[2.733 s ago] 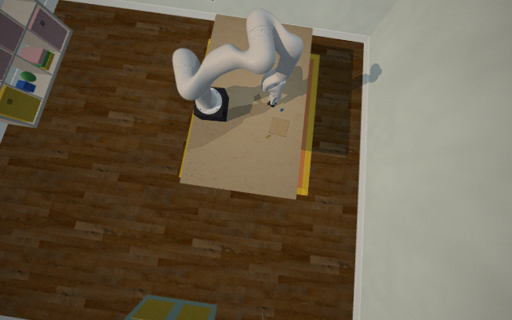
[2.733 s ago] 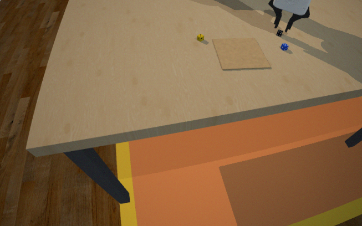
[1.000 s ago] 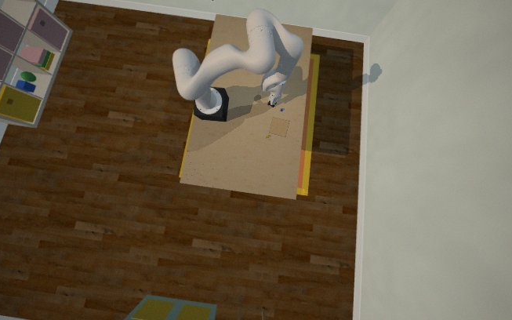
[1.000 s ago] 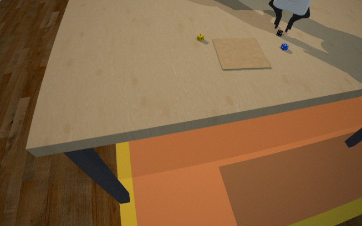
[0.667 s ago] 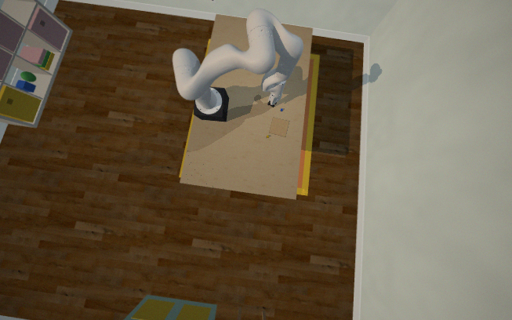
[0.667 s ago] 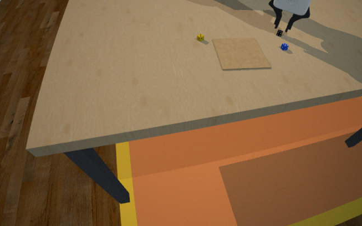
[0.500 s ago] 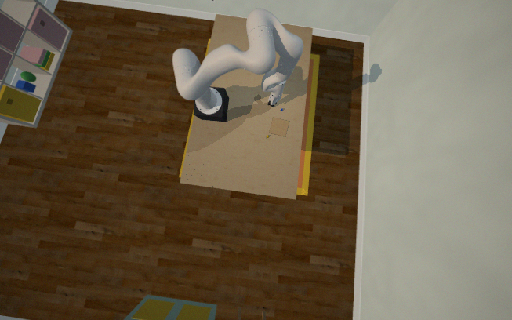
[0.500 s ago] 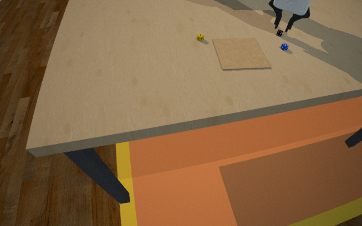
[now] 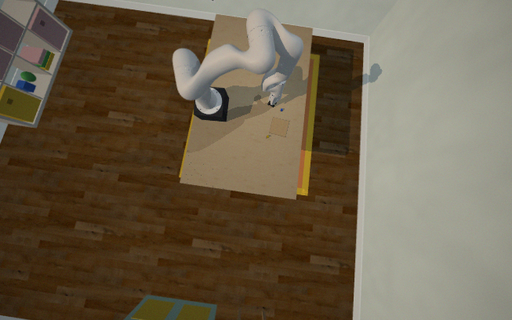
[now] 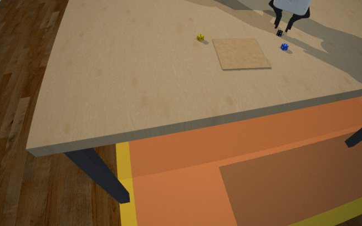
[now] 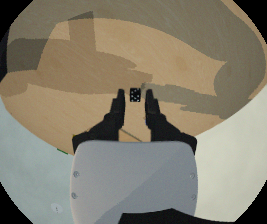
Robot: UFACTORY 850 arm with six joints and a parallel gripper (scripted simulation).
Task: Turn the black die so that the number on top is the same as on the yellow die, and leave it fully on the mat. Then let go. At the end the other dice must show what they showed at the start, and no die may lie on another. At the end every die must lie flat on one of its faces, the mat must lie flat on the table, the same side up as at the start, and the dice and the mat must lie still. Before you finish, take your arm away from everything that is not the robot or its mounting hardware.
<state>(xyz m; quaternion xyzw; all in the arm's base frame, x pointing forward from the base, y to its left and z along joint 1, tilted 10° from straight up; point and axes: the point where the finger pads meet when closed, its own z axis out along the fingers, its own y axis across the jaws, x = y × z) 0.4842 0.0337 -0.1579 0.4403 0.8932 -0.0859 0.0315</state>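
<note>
Now: hand 1 cm to the left of the black die and 3 cm above it. From my hand the other things lie so: tan mat 5 cm ahead, 19 cm to the right, 4 cm below; then blue die 7 cm ahead, 4 cm to the right, 3 cm below; then yellow die 5 cm behind, 27 cm to the right, 3 cm below.
</note>
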